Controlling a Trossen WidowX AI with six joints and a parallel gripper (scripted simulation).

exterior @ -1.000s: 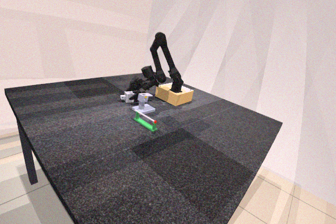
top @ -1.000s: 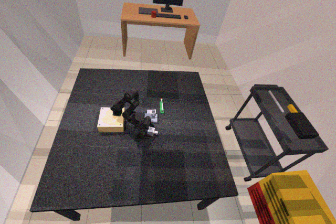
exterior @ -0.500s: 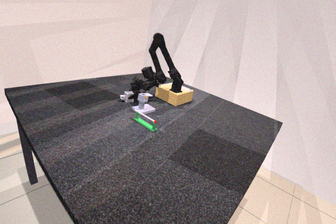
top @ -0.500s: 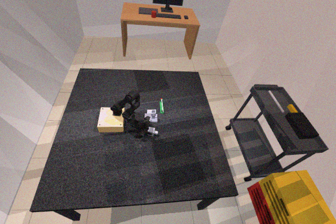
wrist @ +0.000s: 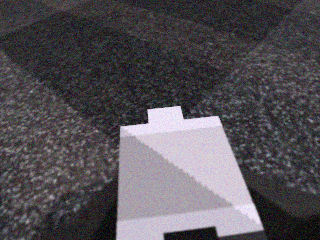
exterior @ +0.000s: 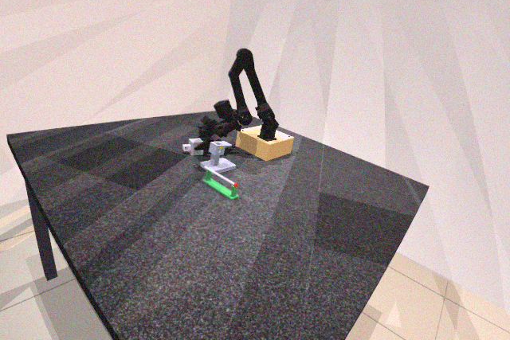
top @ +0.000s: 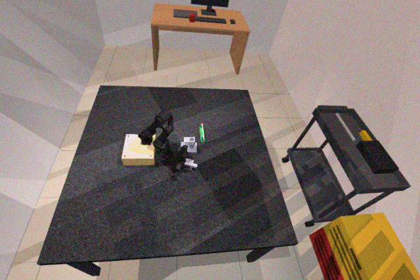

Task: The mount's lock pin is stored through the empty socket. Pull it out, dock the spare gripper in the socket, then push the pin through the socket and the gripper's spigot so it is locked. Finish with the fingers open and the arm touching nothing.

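The grey mount lies 2 cm behind my gripper tip, 15 cm to the left of it and 2 cm above it. Round my gripper tip: green cradle (6 cm ahead, 28 cm to the left); spare gripper (2 cm behind).
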